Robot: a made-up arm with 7 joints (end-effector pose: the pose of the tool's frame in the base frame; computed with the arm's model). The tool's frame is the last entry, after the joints.
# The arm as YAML. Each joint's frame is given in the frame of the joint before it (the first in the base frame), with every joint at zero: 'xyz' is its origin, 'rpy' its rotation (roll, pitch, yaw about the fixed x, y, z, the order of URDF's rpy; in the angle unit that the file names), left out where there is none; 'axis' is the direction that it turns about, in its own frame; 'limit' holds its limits. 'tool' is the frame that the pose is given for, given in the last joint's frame.
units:
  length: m
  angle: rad
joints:
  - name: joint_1
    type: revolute
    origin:
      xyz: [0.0, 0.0, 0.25]
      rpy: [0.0, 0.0, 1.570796]
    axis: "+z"
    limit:
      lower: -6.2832
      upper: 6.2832
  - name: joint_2
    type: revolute
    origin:
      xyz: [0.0, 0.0, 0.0]
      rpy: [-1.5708, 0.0, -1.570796]
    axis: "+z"
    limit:
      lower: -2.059
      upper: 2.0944
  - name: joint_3
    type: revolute
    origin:
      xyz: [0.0, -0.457, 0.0]
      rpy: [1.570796, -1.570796, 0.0]
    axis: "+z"
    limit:
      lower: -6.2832
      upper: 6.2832
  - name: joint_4
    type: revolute
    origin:
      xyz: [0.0, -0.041, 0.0]
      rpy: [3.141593, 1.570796, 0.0]
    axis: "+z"
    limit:
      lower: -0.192
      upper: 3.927
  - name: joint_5
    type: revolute
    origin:
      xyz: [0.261, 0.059, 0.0]
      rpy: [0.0, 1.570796, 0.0]
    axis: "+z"
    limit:
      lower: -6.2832
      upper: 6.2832
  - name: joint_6
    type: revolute
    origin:
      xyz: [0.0, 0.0, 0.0]
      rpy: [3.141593, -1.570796, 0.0]
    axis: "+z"
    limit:
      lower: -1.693
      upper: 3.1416
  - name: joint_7
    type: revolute
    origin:
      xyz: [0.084, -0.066, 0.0]
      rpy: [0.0, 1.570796, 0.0]
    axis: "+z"
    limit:
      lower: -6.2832
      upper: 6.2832
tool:
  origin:
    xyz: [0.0, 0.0, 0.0]
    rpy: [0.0, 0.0, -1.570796]
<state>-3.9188 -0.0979 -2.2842 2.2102 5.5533 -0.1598 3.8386</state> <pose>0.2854 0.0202 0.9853 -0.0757 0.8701 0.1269</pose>
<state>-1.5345 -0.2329 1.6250 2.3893 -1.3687 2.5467 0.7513</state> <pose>0.1717 0.0684 0.9034 1.2918 -1.7405 0.4722</pose>
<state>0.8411 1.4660 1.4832 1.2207 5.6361 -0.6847 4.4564</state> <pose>0.0556 0.6037 0.3328 -0.0015 -1.4118 -1.5612</pose>
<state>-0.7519 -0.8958 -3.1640 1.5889 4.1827 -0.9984 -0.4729</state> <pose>-0.4585 0.3121 0.3123 2.0588 -1.1613 -0.2736</pose>
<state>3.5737 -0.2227 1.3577 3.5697 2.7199 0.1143 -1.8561</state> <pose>0.1084 0.1762 1.0045 -0.0367 0.8674 2.5824</pose>
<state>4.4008 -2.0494 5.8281 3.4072 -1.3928 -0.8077 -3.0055</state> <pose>0.3167 0.5258 -0.1148 0.5929 1.8349 0.8907</pose>
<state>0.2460 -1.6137 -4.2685 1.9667 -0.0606 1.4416 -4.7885</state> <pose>-0.6279 0.1779 0.0758 -1.8196 -1.2980 -1.9577</pose>
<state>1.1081 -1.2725 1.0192 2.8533 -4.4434 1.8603 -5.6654</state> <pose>-0.4146 -0.6339 0.4204 0.2238 -2.9074 -0.0444</pose>
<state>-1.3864 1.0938 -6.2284 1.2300 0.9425 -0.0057 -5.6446</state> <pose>0.0731 -0.5660 0.0932 -0.3002 3.0609 -0.2071</pose>
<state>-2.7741 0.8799 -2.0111 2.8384 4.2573 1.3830 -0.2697</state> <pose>-0.5429 -0.1824 0.8288 0.8350 -0.6385 2.3585</pose>
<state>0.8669 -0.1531 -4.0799 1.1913 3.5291 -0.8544 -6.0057</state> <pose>-0.3061 -0.0563 0.5380 2.7896 -0.7816 -0.3392</pose>
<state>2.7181 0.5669 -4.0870 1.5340 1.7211 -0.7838 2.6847</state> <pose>-0.2935 -0.2163 0.7171 1.6694 -0.5896 -0.2092</pose>
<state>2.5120 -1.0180 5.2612 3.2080 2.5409 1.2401 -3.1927</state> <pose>0.5033 -0.4816 0.6543 0.8275 1.8258 -2.3943</pose>
